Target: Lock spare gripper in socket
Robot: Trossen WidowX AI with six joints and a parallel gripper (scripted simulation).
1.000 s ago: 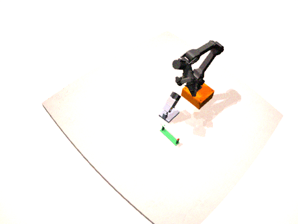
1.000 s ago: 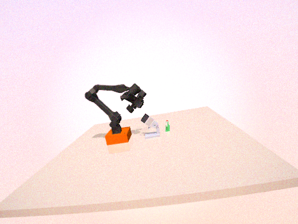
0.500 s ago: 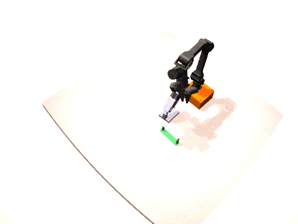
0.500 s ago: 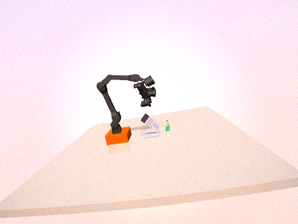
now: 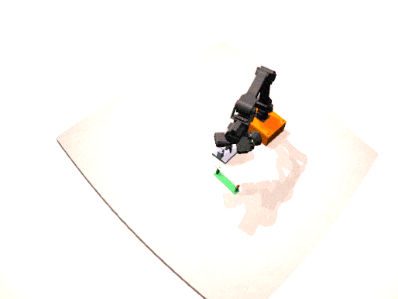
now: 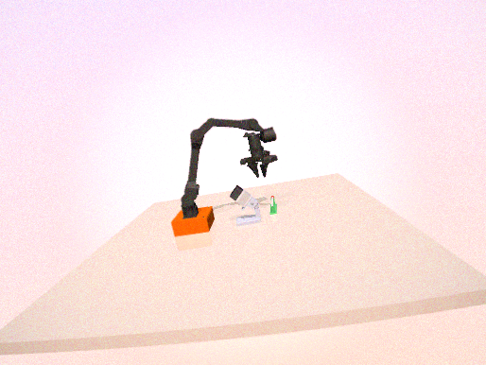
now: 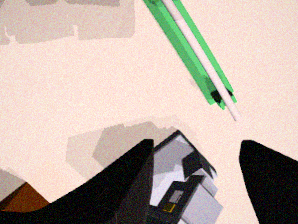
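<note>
The green cradle lies 15 cm below my gripper tip, 3 cm ahead of it and 1 cm to the left of it. The rest, counted from my gripper tip: pale grey mount 12 cm below, 10 cm to the right, 7 cm behind; spare gripper 10 cm to the right, 10 cm behind, 6 cm below.
</note>
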